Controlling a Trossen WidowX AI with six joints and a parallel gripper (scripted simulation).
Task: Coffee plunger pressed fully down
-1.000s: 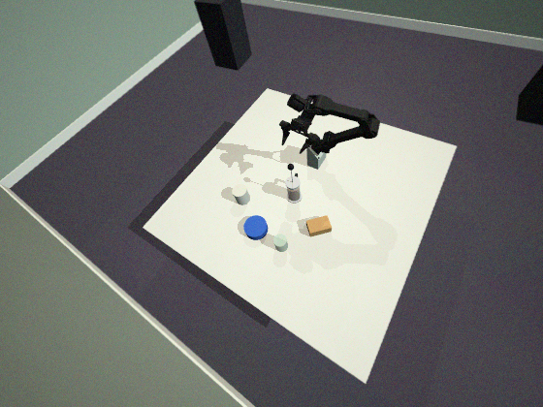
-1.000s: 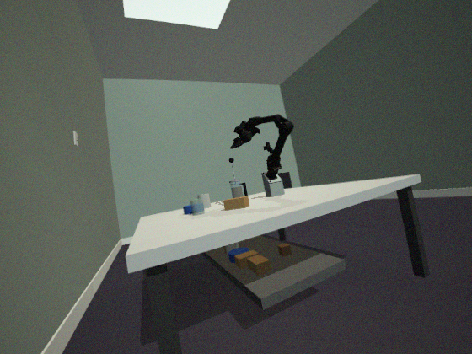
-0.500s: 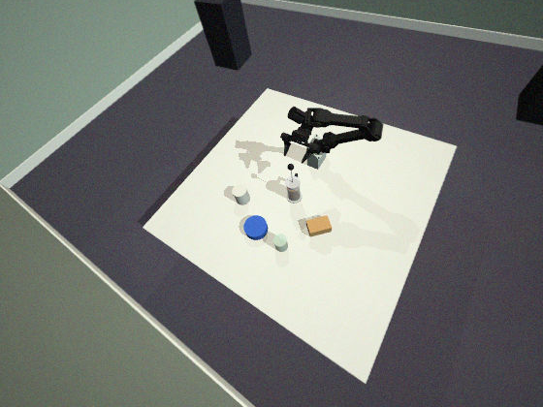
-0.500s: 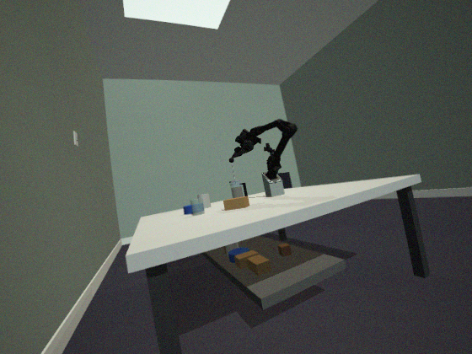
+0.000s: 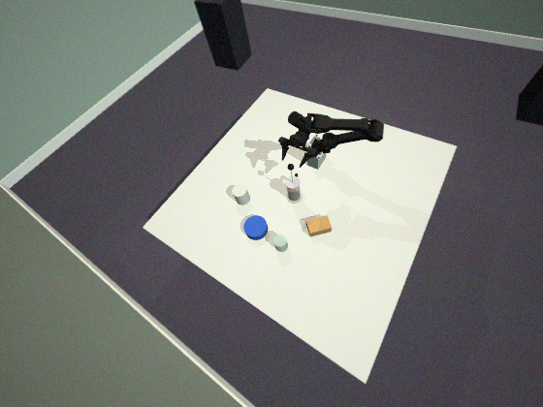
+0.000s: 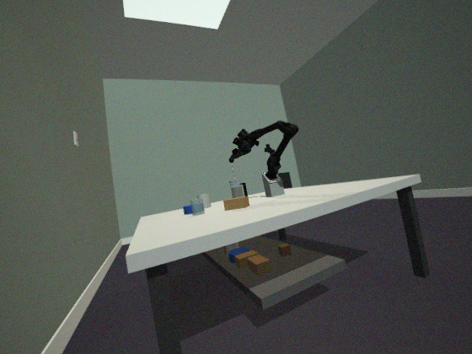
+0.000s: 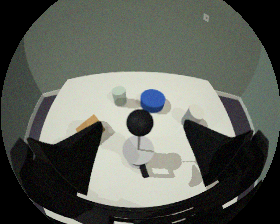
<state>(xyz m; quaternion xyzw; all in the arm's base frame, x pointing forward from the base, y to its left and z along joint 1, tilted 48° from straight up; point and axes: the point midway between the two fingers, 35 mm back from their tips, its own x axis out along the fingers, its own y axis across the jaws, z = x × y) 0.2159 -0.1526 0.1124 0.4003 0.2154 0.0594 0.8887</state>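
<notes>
My gripper tip is now 15 cm above the coffee press and 1 cm past it. Also, from my gripper tip: pale green cup (29 cm ahead, 25 cm below, 7 cm to the left).
</notes>
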